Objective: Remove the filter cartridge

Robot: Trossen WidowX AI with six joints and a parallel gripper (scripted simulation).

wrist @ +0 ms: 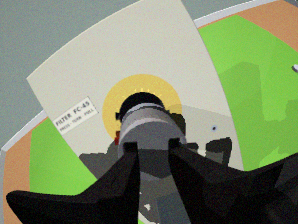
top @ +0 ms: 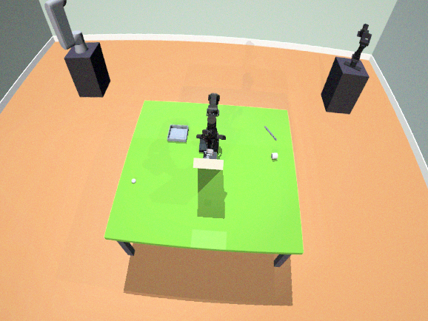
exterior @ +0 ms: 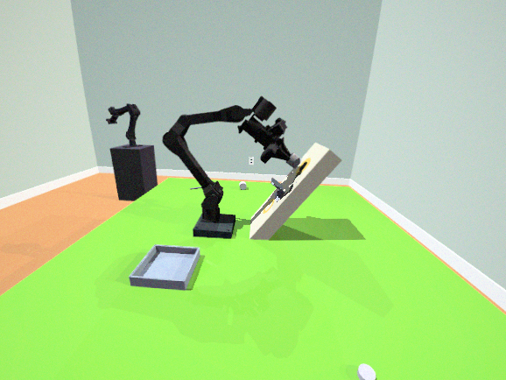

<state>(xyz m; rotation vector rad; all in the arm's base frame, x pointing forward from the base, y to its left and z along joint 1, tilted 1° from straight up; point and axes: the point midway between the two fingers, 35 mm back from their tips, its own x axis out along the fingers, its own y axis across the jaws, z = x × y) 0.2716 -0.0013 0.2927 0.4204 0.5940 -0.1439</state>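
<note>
Right now my gripper tip is 1 cm short of the round filter cartridge and 1 cm above it. From my gripper tip the other things lie so: service panel 11 cm below, 2 cm ahead; grey tray 38 cm behind, 29 cm below, 28 cm to the right; small white cube 49 cm to the left, 28 cm below, 20 cm behind.
</note>
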